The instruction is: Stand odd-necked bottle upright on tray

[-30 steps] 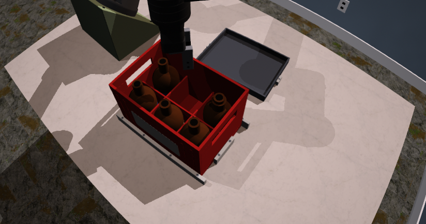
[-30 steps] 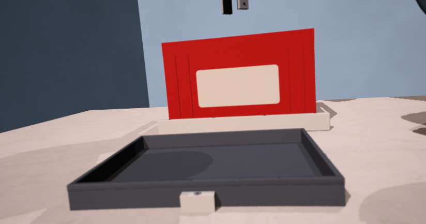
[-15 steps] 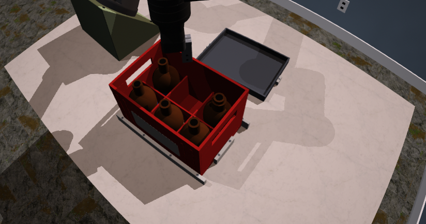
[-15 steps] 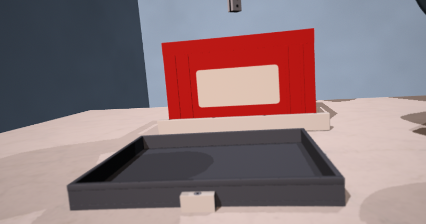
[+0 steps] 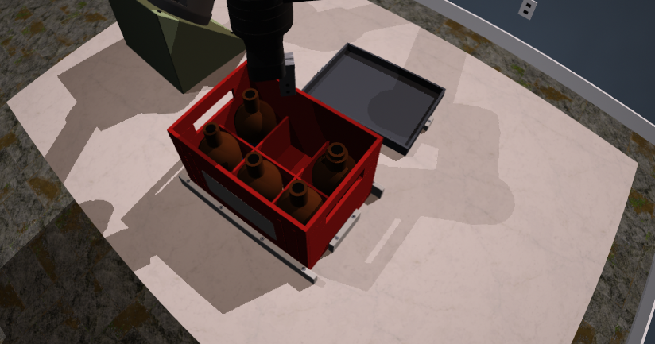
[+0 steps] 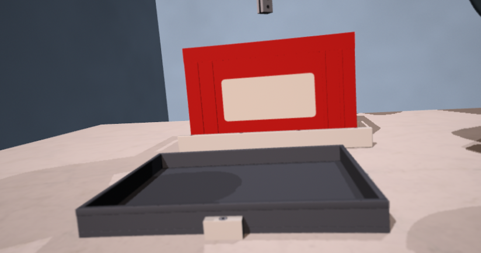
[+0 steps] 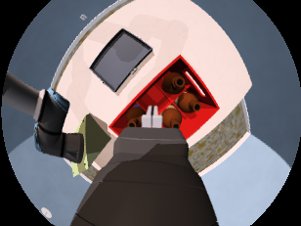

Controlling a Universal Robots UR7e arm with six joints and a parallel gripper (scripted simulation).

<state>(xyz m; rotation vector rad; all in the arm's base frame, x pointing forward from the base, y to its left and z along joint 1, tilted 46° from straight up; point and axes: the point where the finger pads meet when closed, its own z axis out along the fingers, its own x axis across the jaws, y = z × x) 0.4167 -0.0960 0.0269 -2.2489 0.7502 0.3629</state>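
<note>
The bottle is 150 mm below my hand, 90 mm ahead of it and 10 mm to the left of it. Also, from my hand: dark grey tray (250 mm to the left, 230 mm below, 10 mm behind); red crate (160 mm below, 40 mm to the right, 10 mm ahead).
</note>
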